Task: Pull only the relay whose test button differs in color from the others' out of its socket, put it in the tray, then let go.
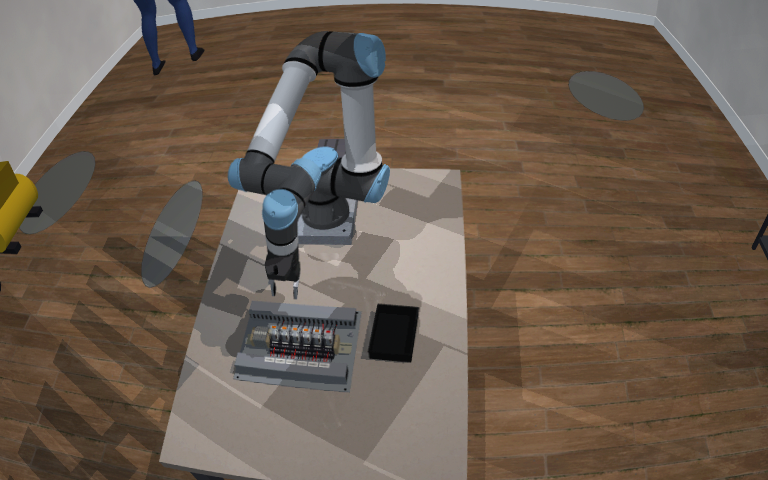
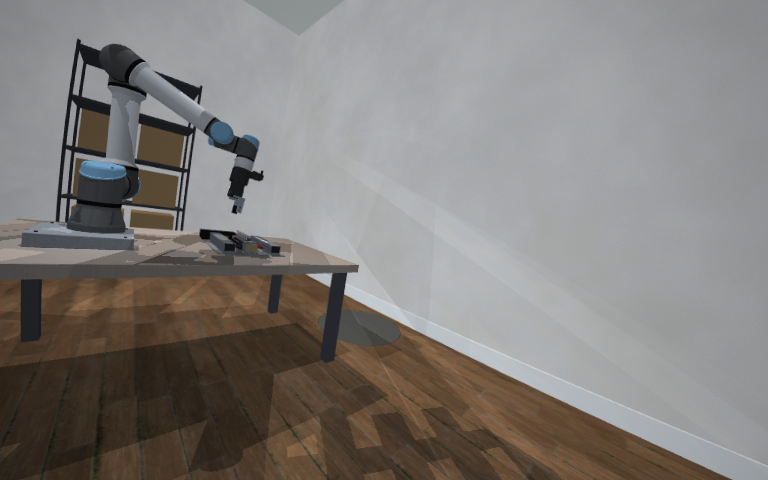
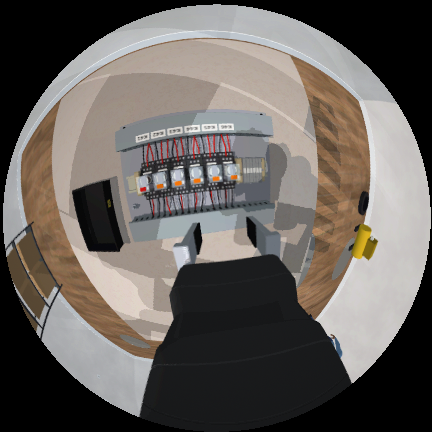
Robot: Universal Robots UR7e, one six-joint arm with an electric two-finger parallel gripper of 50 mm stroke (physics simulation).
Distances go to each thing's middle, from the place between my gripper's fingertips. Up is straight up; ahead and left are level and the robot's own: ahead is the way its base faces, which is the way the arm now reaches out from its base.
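Grey panel [image 3: 241, 146]: 160 mm below my hand, 50 mm ahead of it and 20 mm to the left of it.
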